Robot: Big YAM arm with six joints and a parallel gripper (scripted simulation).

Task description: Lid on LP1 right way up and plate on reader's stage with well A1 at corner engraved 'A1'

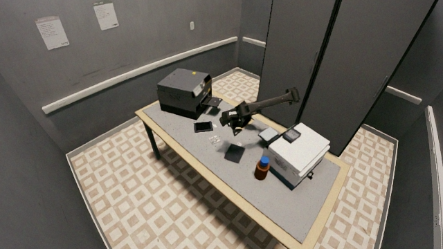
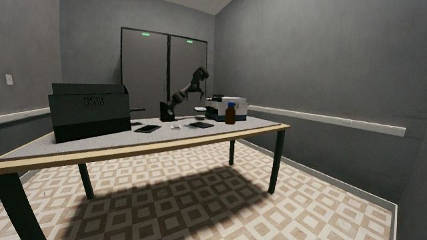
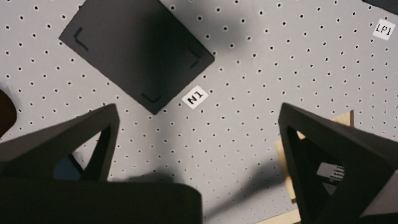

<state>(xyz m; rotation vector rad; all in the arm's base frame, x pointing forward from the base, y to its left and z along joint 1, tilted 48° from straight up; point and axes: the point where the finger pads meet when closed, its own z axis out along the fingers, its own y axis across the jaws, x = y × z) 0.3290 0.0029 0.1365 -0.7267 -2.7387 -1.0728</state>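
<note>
The white multi-well plate is 240 mm behind my hand, 190 mm to the left of it and 90 mm below it. From my hand the other things lie so: LP1 label: 120 mm behind, 260 mm to the right, 190 mm below; dark flat pad: 20 mm ahead, 60 mm to the left, 190 mm below; brown capped bottle: 70 mm ahead, 310 mm to the left, 80 mm below.
</note>
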